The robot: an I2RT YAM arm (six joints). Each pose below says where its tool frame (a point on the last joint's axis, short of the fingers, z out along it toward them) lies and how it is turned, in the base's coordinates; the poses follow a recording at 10 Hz.
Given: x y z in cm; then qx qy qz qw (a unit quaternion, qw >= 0).
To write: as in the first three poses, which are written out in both.
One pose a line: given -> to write
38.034 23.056 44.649 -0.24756 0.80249 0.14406 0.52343 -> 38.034 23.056 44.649 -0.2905 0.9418 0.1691 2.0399
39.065 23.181 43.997 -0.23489 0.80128 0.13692 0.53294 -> 39.065 23.181 43.997 -0.2776 0.9470 0.1618 2.0174
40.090 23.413 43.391 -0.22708 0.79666 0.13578 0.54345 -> 40.090 23.413 43.391 -0.2705 0.9490 0.1617 1.9925
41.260 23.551 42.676 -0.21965 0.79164 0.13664 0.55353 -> 41.260 23.551 42.676 -0.2637 0.9505 0.1641 1.9684
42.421 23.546 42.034 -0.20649 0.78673 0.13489 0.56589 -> 42.421 23.546 42.034 -0.2504 0.9542 0.1636 1.9386
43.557 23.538 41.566 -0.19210 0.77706 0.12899 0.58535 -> 43.557 23.538 41.566 -0.2369 0.9584 0.1591 1.8910
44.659 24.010 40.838 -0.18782 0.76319 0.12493 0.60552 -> 44.659 24.010 40.838 -0.2360 0.9590 0.1570 1.8408
